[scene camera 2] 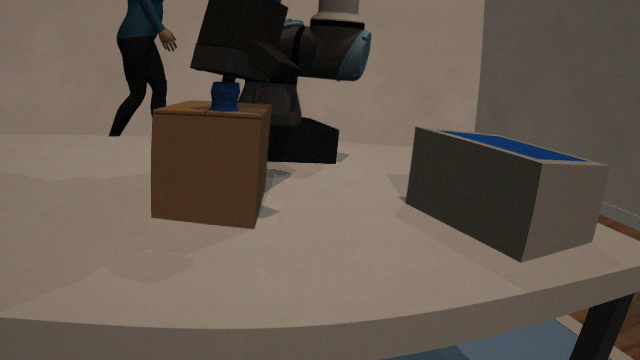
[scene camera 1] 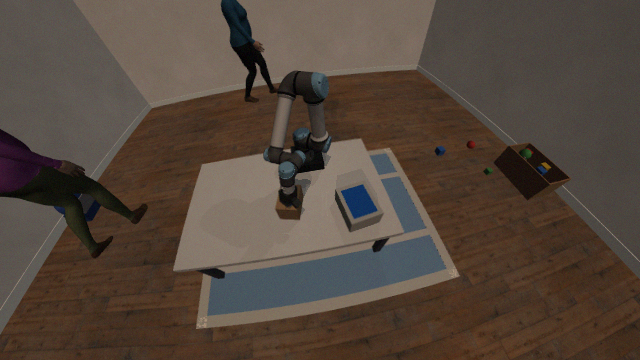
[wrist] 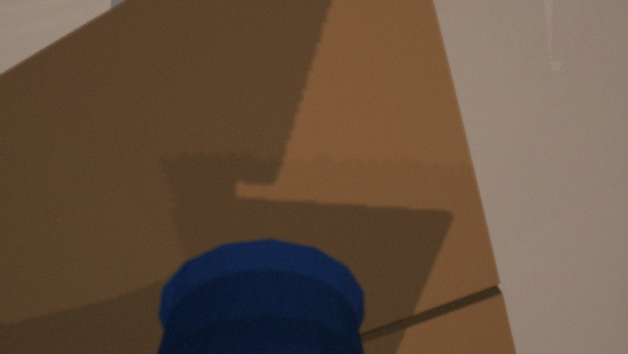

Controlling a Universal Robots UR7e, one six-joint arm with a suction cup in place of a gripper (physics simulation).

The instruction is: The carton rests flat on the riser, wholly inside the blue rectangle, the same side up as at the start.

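Places are measured from the arm's base along level axes (x left, y back, z up), in metres.
Where they show: hand at its tool point: (scene camera 2: 220, 114) (wrist: 283, 300).
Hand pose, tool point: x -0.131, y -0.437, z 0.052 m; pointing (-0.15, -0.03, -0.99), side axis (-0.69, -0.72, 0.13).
Each offset is from my tool point to the top centre of the thing. Level surfaces: height alone.
The brown carton @[dx +0.000, dy +0.053, dz +0.005 m] (scene camera 1: 289, 211) (scene camera 2: 203, 166) (wrist: 383, 114) stands upright on the table @[dz -0.125 m] (scene camera 1: 235, 232) (scene camera 2: 331, 251), left of the riser. My suction cup (scene camera 2: 224, 96) (wrist: 260, 297) sits on the middle of the carton's top, by the flap seam, and grips it. In scene camera 1 the wrist hides the cup. The grey riser @[dx +0.409, dy -0.048, dz -0.005 m] (scene camera 1: 364, 222) (scene camera 2: 467, 186) stands to the right, with the blue rectangle @[dx +0.409, dy -0.048, dz -0.005 m] (scene camera 1: 358, 201) (scene camera 2: 506, 143) bare on its top. The carton's base looks level with the table; I cannot tell whether it is lifted.
The arm's black base (scene camera 1: 312, 158) (scene camera 2: 303, 141) stands behind the carton. A person (scene camera 1: 244, 42) (scene camera 2: 141, 58) walks behind the table and another's legs (scene camera 1: 103, 201) show at the left. A toy crate (scene camera 1: 526, 174) and small toys lie on the floor at the right.
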